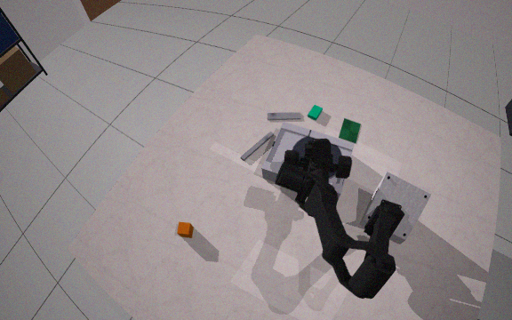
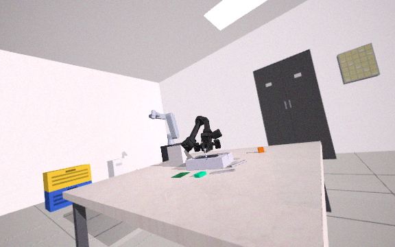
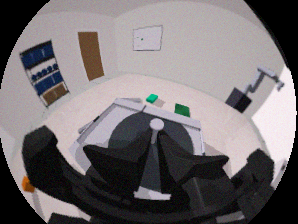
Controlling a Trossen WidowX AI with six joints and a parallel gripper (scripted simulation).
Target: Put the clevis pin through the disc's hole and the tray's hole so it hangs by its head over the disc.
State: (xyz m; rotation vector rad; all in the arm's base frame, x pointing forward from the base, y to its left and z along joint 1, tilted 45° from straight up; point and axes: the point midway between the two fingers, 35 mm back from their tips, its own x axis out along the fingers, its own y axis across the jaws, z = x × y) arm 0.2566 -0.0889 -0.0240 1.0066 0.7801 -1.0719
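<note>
Right now my gripper tip is 40 mm above the steel tray, 20 mm short of it and 10 mm to the right of it. From my gripper tip the other things lie so: dark aluminium disc 30 mm below; steel clevis pin 10 mm below; orange cube 380 mm to the left, 260 mm ahead, 70 mm below.
</note>
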